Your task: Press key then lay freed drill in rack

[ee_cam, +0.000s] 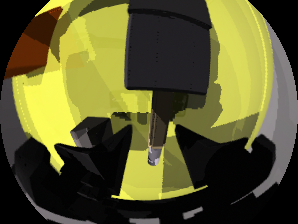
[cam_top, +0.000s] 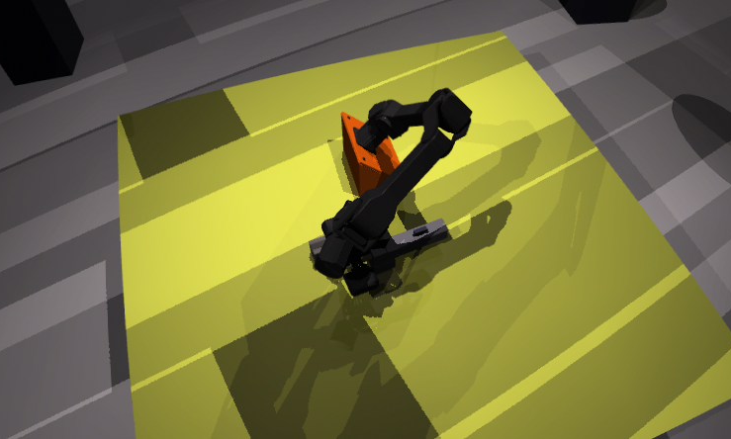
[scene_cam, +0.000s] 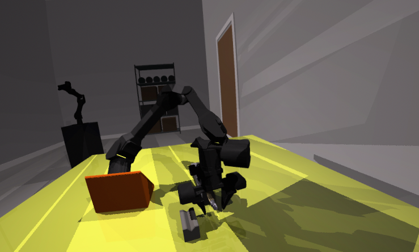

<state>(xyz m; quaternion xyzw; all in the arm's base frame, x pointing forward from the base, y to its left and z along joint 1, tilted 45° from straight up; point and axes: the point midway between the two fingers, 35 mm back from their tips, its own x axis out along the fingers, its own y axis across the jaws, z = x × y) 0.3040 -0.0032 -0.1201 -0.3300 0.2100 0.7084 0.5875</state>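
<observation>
Now: the drill 1 cm behind my gripper tip, 4 cm to the left of it and 4 cm above it. Also, from my gripper tip: dark key (4 cm behind, 17 cm to the left, 4 cm above); then grey v-grooved rack (7 cm behind, 4 cm to the right, 1 cm above); then grey housing block (3 cm behind, 13 cm to the left, 3 cm above).
</observation>
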